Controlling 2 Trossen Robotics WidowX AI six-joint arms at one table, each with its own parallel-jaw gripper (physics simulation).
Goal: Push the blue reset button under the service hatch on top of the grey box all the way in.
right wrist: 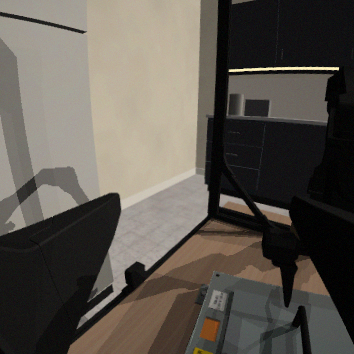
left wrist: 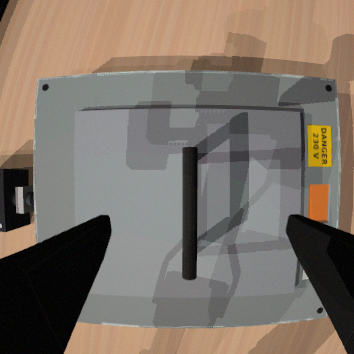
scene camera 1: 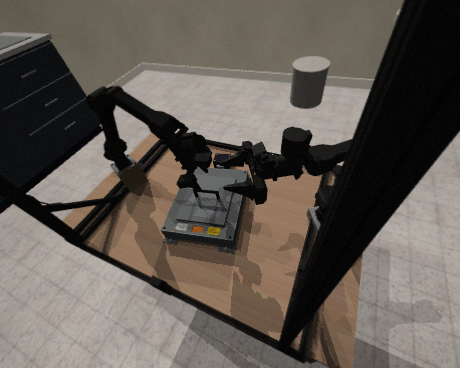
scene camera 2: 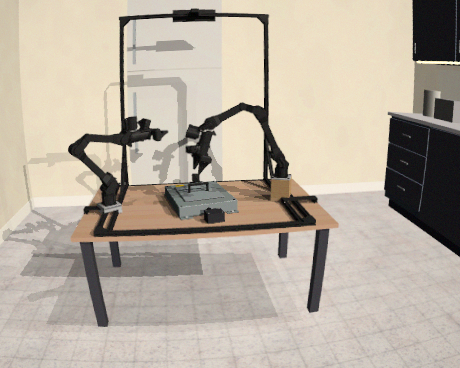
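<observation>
The grey box (scene camera 1: 171, 223) (scene camera 2: 192, 208) (left wrist: 55, 150) (right wrist: 250, 295) stands on the wooden table. Its service hatch (left wrist: 110, 200) lies flat and closed on top, with a black bar handle (scene camera 1: 207, 191) (scene camera 2: 198, 184) (left wrist: 189, 215) (right wrist: 304, 330). The blue reset button does not show; the hatch covers the area beneath it. My left gripper (scene camera 2: 199, 174) (left wrist: 199, 223) is open and empty, pointing down above the hatch, its fingers on either side of the handle in the left wrist view. My right gripper (scene camera 1: 224, 176) (right wrist: 206, 203) is open and empty, raised to the side of the box.
A small black device (scene camera 1: 222, 159) (scene camera 2: 214, 215) (left wrist: 14, 200) sits close beside the box. Yellow (scene camera 1: 213, 231) (left wrist: 319, 145) and orange (scene camera 1: 198, 229) (left wrist: 318, 202) labels line one edge. A black frame (scene camera 2: 267, 100) surrounds the table. A wooden block (scene camera 2: 280, 189) supports my left arm's base.
</observation>
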